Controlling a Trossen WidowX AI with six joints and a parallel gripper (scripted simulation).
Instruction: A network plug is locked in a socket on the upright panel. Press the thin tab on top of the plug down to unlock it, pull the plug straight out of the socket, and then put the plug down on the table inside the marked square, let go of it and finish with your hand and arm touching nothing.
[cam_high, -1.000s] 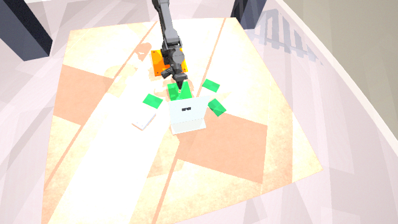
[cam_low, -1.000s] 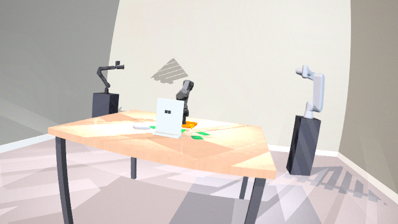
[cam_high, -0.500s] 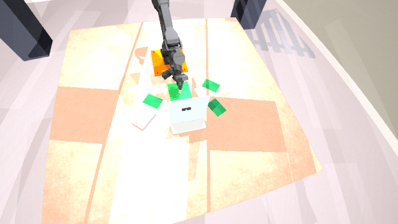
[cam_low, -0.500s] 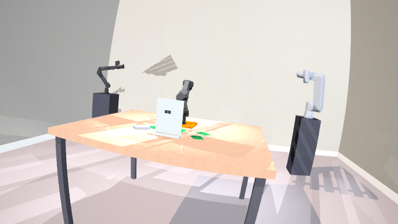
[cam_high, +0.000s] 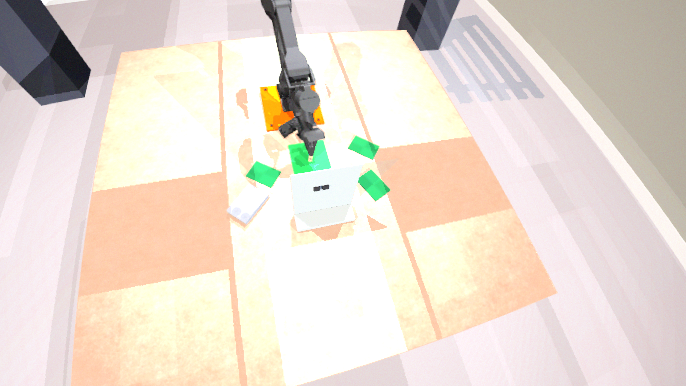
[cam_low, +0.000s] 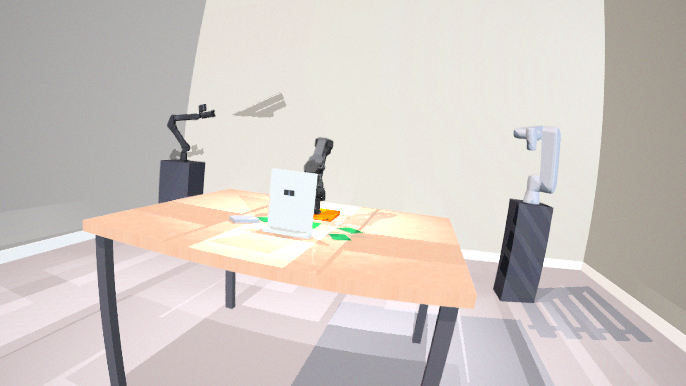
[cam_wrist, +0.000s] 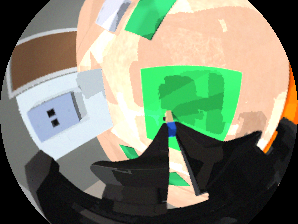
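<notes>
Right now the blue network plug is right at my gripper tip. From my gripper tip the other things lie so: flat grey card 11 cm ahead, 22 cm to the right, 1 cm below; then grey panel 19 cm ahead, 2 cm to the right, 8 cm above.
</notes>
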